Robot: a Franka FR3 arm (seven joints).
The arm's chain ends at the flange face. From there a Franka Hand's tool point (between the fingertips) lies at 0.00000 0.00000 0.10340 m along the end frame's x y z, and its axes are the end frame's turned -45 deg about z.
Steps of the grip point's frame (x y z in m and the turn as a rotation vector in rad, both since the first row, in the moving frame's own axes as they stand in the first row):
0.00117, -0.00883, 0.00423, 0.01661, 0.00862, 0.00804
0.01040, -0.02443, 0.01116, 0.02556, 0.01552, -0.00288
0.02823, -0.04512, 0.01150, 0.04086, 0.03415, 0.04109
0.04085, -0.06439, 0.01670, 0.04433, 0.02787, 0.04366
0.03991, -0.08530, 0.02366, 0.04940, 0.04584, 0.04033
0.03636, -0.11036, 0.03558, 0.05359, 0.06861, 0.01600
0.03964, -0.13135, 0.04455, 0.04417, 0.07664, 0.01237
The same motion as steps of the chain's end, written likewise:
-0.00484, -0.00522, 0.00425, 0.01784, -0.00565, 0.00804
-0.00918, -0.02163, 0.01121, 0.02905, -0.00710, -0.00288
-0.01157, -0.04638, 0.01165, 0.05304, -0.00474, 0.04109
-0.01556, -0.06911, 0.01684, 0.05105, -0.01164, 0.04366
-0.03198, -0.08158, 0.02389, 0.06734, -0.00252, 0.04033
-0.05349, -0.09483, 0.03597, 0.08641, 0.01062, 0.01600
-0.06727, -0.11210, 0.04495, 0.08543, 0.02296, 0.01237

